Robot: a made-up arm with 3 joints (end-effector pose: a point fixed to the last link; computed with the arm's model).
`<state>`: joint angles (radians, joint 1 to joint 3).
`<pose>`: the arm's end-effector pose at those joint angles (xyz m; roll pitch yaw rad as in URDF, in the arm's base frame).
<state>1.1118 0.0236 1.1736</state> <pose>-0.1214 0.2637 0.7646 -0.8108 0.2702 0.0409</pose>
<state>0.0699 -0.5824 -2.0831</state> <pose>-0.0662 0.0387 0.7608 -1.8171 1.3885 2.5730</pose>
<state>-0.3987 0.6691 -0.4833</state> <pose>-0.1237 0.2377 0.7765 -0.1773 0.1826 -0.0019</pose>
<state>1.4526 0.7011 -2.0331</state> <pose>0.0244 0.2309 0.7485 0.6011 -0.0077 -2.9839</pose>
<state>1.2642 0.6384 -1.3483</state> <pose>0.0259 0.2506 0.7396 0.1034 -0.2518 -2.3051</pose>
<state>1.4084 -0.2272 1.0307</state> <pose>-0.1234 0.2802 0.7597 -0.7412 -0.0121 -0.2644</pose>
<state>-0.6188 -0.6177 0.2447</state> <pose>-0.0502 0.0350 0.7382 0.8560 -0.2635 0.8535</pose>
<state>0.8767 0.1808 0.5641</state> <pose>-0.0983 0.2686 0.7676 -0.6065 0.1665 -0.2559</pose>
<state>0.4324 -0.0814 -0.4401</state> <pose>-0.1026 0.1958 0.8100 0.2204 0.2730 -0.6086</pose>
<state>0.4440 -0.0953 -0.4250</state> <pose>-0.1040 0.1951 0.8101 0.2258 0.2670 -0.6040</pose>
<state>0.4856 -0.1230 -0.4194</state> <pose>-0.1057 0.1949 0.8105 0.2380 0.2595 -0.6324</pose>
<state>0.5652 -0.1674 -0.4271</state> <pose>-0.1081 0.1959 0.8112 0.2595 0.2496 -0.7033</pose>
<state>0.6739 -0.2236 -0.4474</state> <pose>-0.1112 0.1983 0.8120 0.2904 0.2370 -0.8071</pose>
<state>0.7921 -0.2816 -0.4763</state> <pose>-0.1148 0.2020 0.8125 0.3275 0.2234 -0.9234</pose>
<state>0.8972 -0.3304 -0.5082</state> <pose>-0.1179 0.2062 0.8128 0.3640 0.2122 -1.0297</pose>
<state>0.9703 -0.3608 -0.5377</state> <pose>-0.1196 0.2097 0.8128 0.3911 0.2069 -1.1084</pose>
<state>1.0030 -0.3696 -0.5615</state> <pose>-0.1196 0.2115 0.8129 0.4033 0.2089 -1.1523</pose>
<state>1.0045 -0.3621 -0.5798</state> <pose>-0.1183 0.2118 0.8132 0.4027 0.2159 -1.1693</pose>
